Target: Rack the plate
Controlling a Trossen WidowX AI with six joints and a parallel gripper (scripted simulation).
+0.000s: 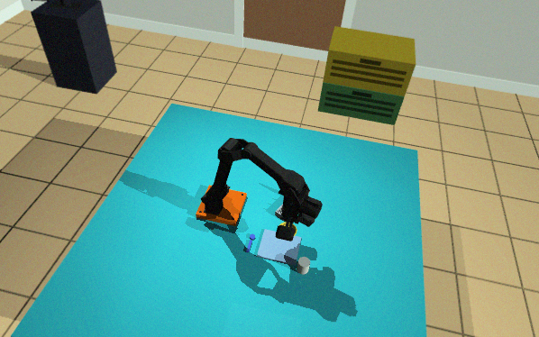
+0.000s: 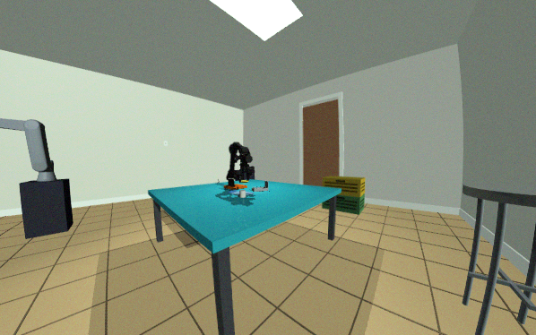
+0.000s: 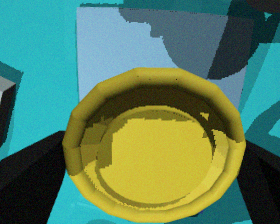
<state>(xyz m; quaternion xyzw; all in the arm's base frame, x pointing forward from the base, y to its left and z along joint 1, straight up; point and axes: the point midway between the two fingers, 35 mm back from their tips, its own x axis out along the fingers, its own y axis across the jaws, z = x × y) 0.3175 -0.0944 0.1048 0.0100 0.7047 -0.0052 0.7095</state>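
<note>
The grey dish rack is 19 cm to the left of my gripper tip, 7 cm below it and 1 cm behind it. From my gripper tip the other things lie so: yellow plate 1 cm above; blue spoon 13 cm behind, 9 cm below, 2 cm to the right; white cup 9 cm to the right, 8 cm ahead, 7 cm below.
</note>
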